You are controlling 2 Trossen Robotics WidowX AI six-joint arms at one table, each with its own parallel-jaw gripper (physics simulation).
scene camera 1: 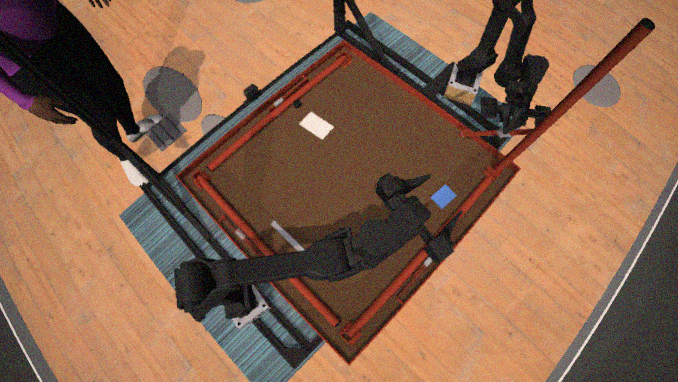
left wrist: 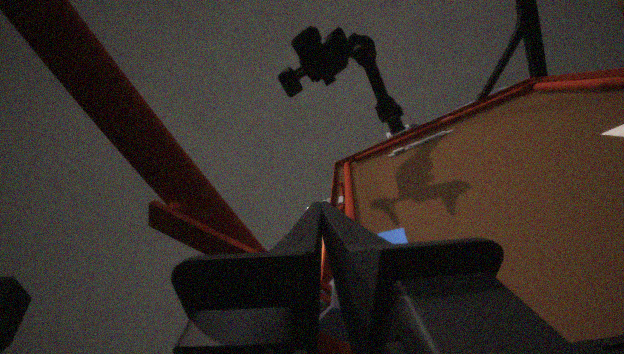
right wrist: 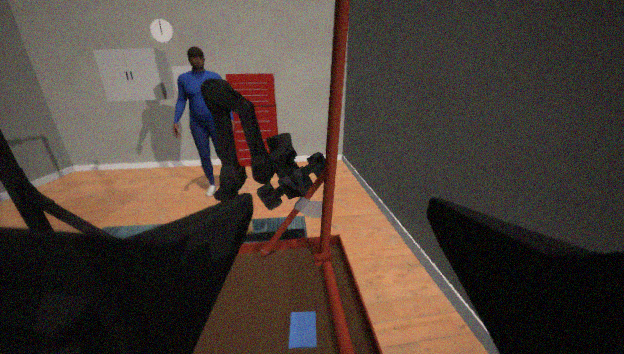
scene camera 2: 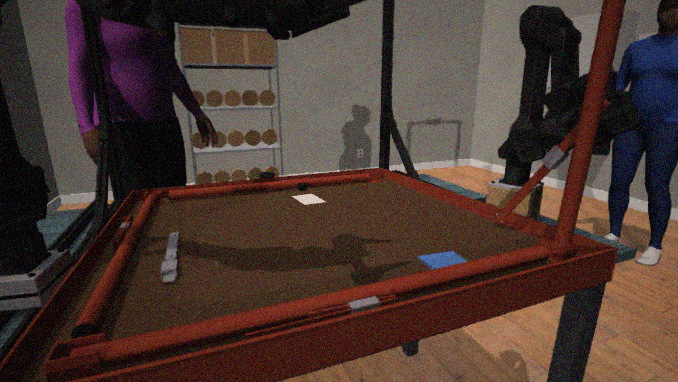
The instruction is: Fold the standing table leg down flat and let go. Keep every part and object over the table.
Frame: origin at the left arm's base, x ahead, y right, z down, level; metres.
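Seen in the pictures: left gripper, between the fingertips: point(scene camera 1: 504, 133) point(left wrist: 319, 208) point(right wrist: 303, 194) point(scene camera 2: 543, 131); right gripper, between the fingertips: point(scene camera 1: 445, 193) point(left wrist: 302, 62) point(right wrist: 339, 204) point(scene camera 2: 359, 3); left arm's base, origin of its link: point(scene camera 1: 465, 77) point(scene camera 2: 516, 182); right arm's base, origin of its link: point(scene camera 1: 243, 302) point(left wrist: 397, 130) point(scene camera 2: 16, 265).
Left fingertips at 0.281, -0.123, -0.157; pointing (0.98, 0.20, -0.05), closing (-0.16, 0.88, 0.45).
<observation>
Pixels of each thing's top centre, then the offset from my left fingertips to it, as dx, dy, dz. "spot": a spot on its surface instead. Level surfaces: height alone.
- upturned brown table, height of its surface: dz +0.214
- white patch, a spot on its surface: point(scene camera 2: 308, 199) point(scene camera 1: 317, 126) spot: +0.050, +0.530, +0.216
- blue patch, a spot on its surface: point(scene camera 2: 442, 260) point(right wrist: 304, 330) spot: +0.146, +0.077, +0.198
- grey strip, centre of its top: point(scene camera 2: 171, 246) point(scene camera 1: 297, 246) point(left wrist: 418, 140) +0.441, +0.421, +0.191
The standing red table leg point(scene camera 1: 585, 85) point(scene camera 2: 595, 100) point(left wrist: 107, 95) point(right wrist: 332, 125) rises from the right corner of the upturned brown table point(scene camera 1: 370, 145) point(scene camera 2: 250, 215). Its slanted red brace point(scene camera 2: 530, 187) point(right wrist: 285, 230) runs from the leg to the table's rim. My left gripper point(left wrist: 319, 208) point(scene camera 1: 507, 125) is shut and empty beside the leg and brace; whether it touches them is unclear, and in scene camera 2 the leg partly hides it. My right gripper point(right wrist: 339, 204) point(scene camera 1: 444, 196) is open and empty, above the table near the blue patch, its fingers spread wide.
Three red legs point(scene camera 1: 280, 112) point(scene camera 1: 220, 205) point(scene camera 1: 385, 295) lie flat along the rims. A white patch point(scene camera 1: 316, 125) point(scene camera 2: 308, 199), a blue patch point(scene camera 2: 442, 260) point(right wrist: 302, 330) and a grey strip point(scene camera 1: 287, 236) point(scene camera 2: 171, 255) lie on the table. A black frame post point(scene camera 2: 386, 75) stands behind.
</observation>
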